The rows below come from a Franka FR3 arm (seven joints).
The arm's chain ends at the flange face. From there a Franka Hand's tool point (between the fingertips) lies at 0.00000 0.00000 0.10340 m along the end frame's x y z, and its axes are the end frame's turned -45 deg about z.
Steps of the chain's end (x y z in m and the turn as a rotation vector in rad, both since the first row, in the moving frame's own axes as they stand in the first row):
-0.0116 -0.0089 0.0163 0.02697 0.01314 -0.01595
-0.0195 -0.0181 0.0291 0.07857 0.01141 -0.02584
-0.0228 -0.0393 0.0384 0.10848 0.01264 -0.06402
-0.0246 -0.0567 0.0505 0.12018 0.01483 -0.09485
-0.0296 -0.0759 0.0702 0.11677 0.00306 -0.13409
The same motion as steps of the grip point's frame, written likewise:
0.0010 -0.0155 0.0163 0.00978 0.02836 -0.01595
0.0055 -0.0316 0.0288 0.04749 0.06363 -0.02584
0.0203 -0.0512 0.0378 0.06777 0.08564 -0.06402
0.0322 -0.0656 0.0497 0.07449 0.09547 -0.09485
0.0409 -0.0835 0.0695 0.08041 0.08473 -0.13409

